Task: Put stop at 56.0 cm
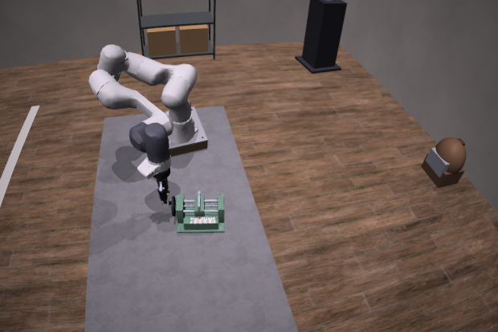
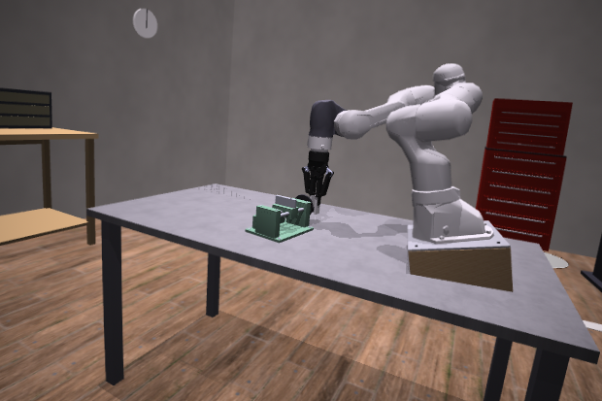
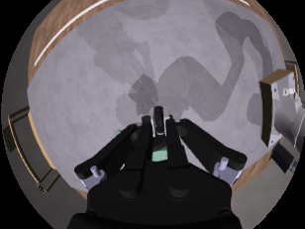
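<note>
Right now the stop carriage is 130 mm to the left of my hand, 80 mm ahead of it and 10 mm above it. The rest, counted from my hand: black handwheel: 20 mm to the left, 10 mm below, 10 mm ahead.
</note>
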